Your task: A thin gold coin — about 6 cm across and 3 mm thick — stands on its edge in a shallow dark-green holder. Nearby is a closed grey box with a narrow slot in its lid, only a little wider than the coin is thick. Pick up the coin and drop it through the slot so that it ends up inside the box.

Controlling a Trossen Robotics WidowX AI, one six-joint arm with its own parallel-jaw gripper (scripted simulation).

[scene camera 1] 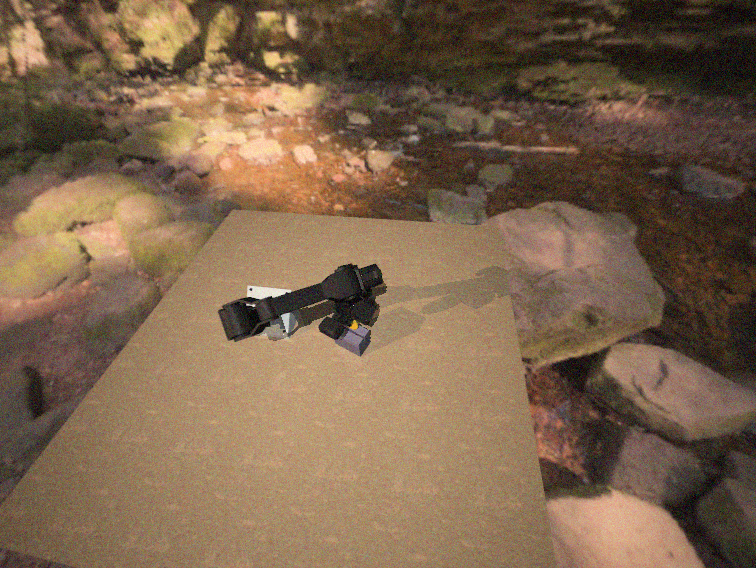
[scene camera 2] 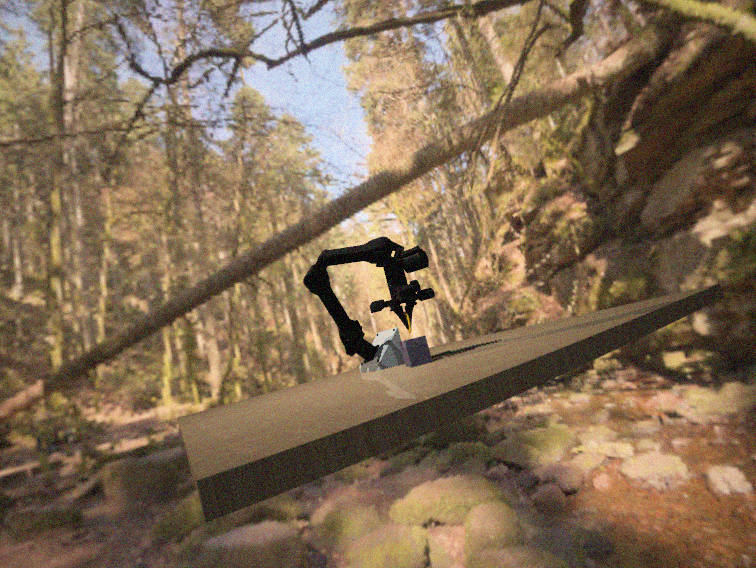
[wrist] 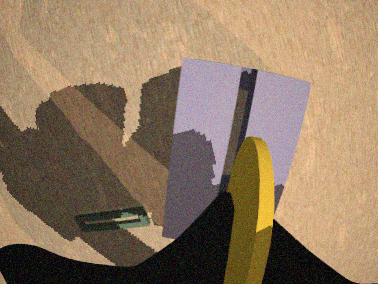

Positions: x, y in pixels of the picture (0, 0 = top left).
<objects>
my gripper: scene camera 1; scene camera 2; wrist 231, 203
same spot on my gripper: (scene camera 1: 363, 310) = (scene camera 2: 403, 287)
</objects>
